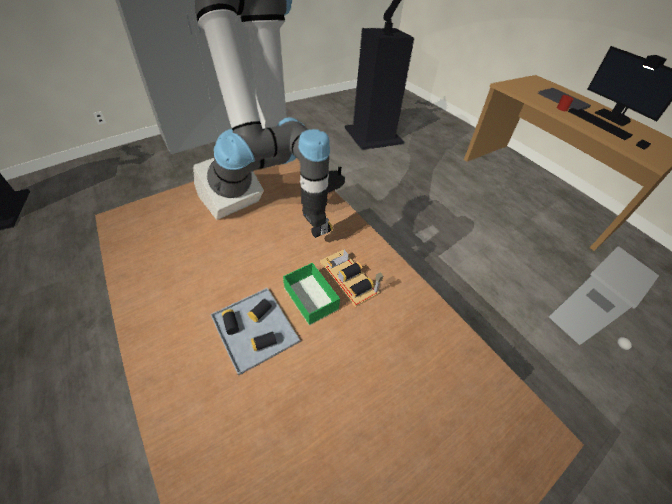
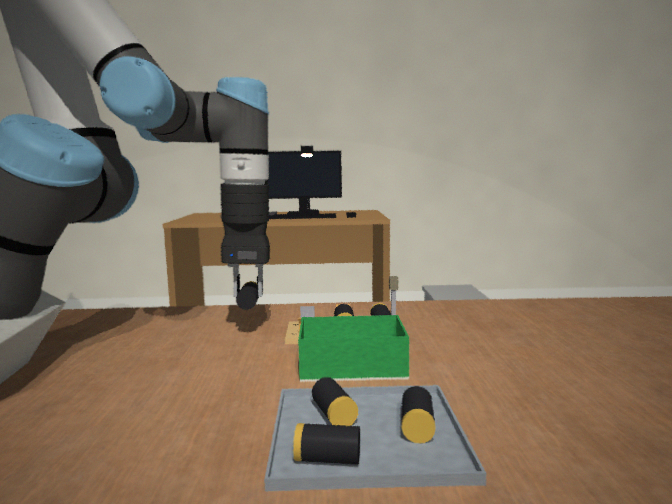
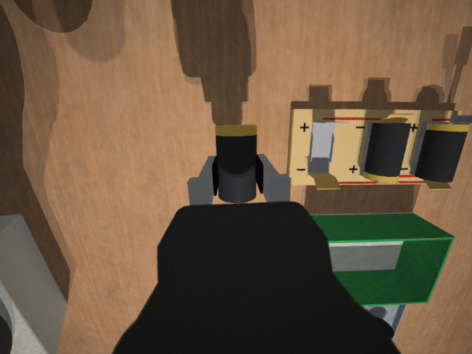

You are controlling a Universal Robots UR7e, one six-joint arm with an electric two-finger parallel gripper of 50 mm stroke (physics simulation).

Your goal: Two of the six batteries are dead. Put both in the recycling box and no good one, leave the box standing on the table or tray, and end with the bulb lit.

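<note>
My gripper [image 1: 324,228] [image 2: 248,292] [image 3: 236,167] is shut on a black battery with a yellow end [image 2: 247,296] [image 3: 236,150], held above the table beside the holder's free-slot end. The tan battery holder [image 1: 327,260] [image 2: 292,332] [image 3: 299,150] has one empty slot [image 3: 322,140] and two seated batteries [image 1: 350,271] [image 1: 360,286] [image 3: 388,150] [image 3: 444,152]. The green recycling box [image 1: 325,312] [image 2: 352,349] [image 3: 382,227] stands on the table; no battery shows in its visible interior. Three batteries [image 2: 333,400] [image 2: 330,443] [image 2: 417,412] lie on the grey tray [image 1: 238,364] [image 2: 374,480]. I cannot make out a lit bulb.
An upright grey post with a beige block [image 1: 378,283] [image 2: 393,292] rises at the holder's far end. The box stands between holder and tray. The robot's white base [image 1: 230,205] stands at the back of the wooden table [image 1: 379,406].
</note>
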